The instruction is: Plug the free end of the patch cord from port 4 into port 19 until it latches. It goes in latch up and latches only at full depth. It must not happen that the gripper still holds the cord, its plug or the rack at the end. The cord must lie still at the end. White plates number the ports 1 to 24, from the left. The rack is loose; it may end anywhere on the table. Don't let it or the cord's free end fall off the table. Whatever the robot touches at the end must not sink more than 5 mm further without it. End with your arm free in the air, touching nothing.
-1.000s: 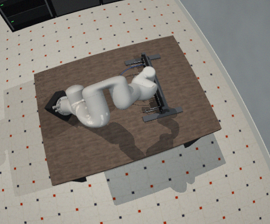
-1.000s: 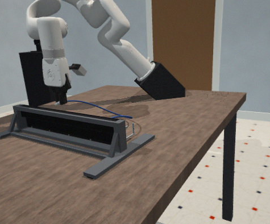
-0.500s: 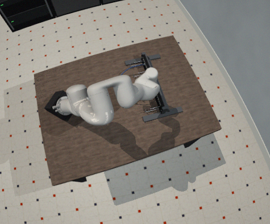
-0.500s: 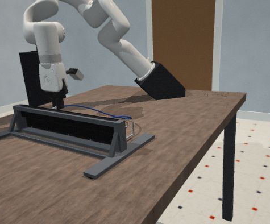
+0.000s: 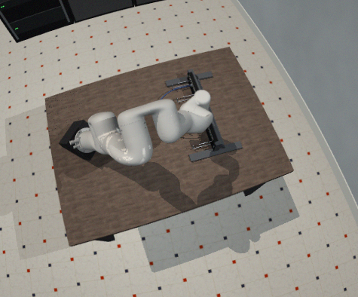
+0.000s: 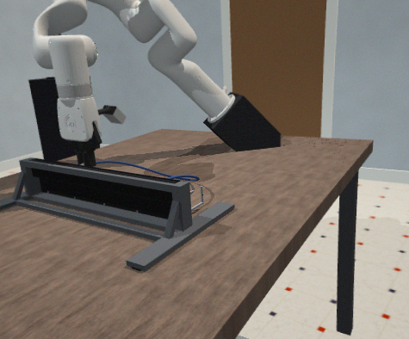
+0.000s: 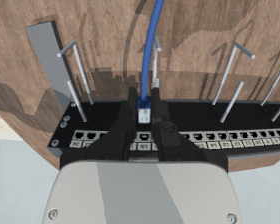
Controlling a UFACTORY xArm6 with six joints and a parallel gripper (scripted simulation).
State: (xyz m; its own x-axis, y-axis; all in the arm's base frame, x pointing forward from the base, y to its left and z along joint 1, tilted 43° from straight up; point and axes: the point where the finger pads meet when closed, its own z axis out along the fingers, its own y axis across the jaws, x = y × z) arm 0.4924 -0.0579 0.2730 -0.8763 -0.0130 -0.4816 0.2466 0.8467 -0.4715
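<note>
Right now my hand is 20 mm short of the plug and 10 mm above it.
</note>
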